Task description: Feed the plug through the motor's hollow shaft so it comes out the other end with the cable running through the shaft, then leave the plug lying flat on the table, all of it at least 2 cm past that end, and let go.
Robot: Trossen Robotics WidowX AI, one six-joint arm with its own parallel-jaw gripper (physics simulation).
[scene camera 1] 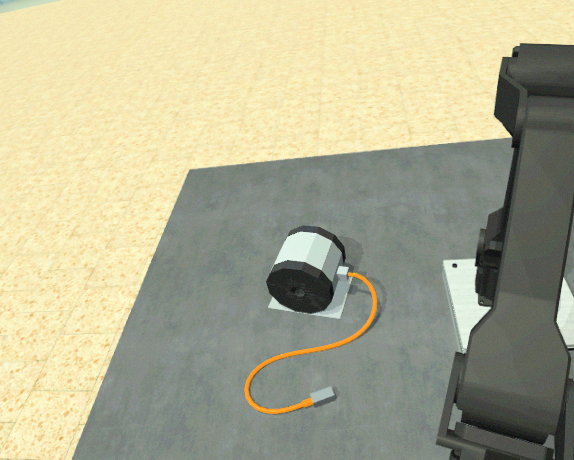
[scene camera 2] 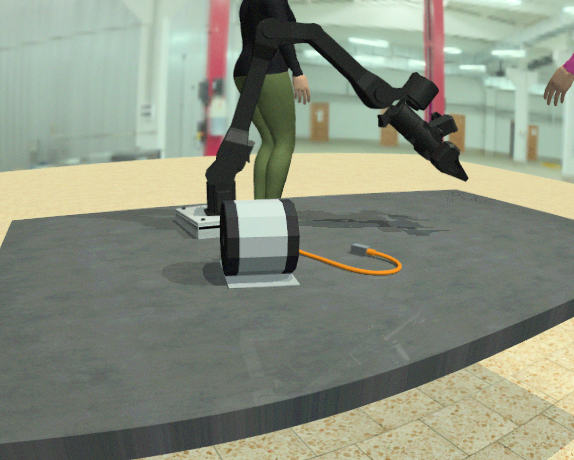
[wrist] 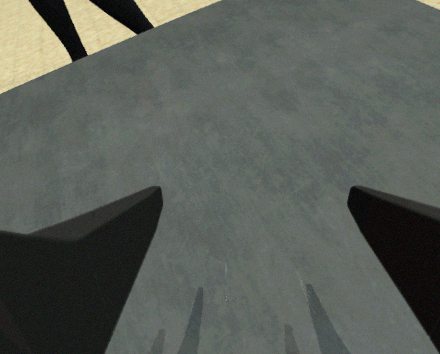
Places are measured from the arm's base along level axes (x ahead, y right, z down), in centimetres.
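Pixels of known places: gripper, fingertip midpoint: [scene camera 2: 460, 174] [wrist: 254, 195].
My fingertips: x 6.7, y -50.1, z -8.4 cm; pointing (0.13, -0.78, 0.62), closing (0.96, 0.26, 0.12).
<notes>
Behind a point stands the place of what it marks.
The motor [scene camera 1: 306, 265] @[y -4.7, x 27.1, z -6.9 cm] [scene camera 2: 262, 237] @[y -0.7, x 33.6, z -3.4 cm], a white cylinder with black end caps, lies on its side on a light base plate on the table. One end of its hollow shaft [scene camera 1: 299, 292] @[y -5.0, x 29.0, z -1.1 cm] shows as a small hole in the near cap in scene camera 1. The orange cable [scene camera 1: 320, 349] @[y -12.1, x 24.4, z 2.6 cm] [scene camera 2: 372, 272] @[y -16.9, x 33.0, z 2.6 cm] leaves a small block on the motor's side and curves in an S over the table. The grey plug [scene camera 1: 323, 396] @[y -19.8, x 22.0, z 1.7 cm] [scene camera 2: 360, 248] @[y -19.2, x 23.0, z 1.9 cm] lies on the table at the cable's free end, outside the shaft. My gripper [scene camera 2: 466, 179] @[y -50.1, x 6.7, z -8.4 cm] [wrist: 254, 195] @[y -50.1, x 6.7, z -8.4 cm] is open and empty, pointing down at a slant high above the table, apart from the plug.
The dark grey table [scene camera 1: 210, 310] @[y -7.5, x 44.4, z 3.0 cm] [scene camera 2: 150, 340] @[y 14.4, x 48.8, z 3.0 cm] [wrist: 240, 125] @[y -64.6, x 9.5, z 3.0 cm] carries everything. The arm's white base plate [scene camera 1: 457, 300] @[y -2.7, x 6.0, z -0.2 cm] [scene camera 2: 189, 223] @[y 6.6, x 3.0, z 1.3 cm] stands beside the motor, with the arm [scene camera 1: 530, 240] @[y -24.2, x 2.9, z -32.1 cm] [scene camera 2: 250, 100] @[y -4.8, x 2.1, z -21.8 cm] rising from it. People stand beyond the table in scene camera 2.
</notes>
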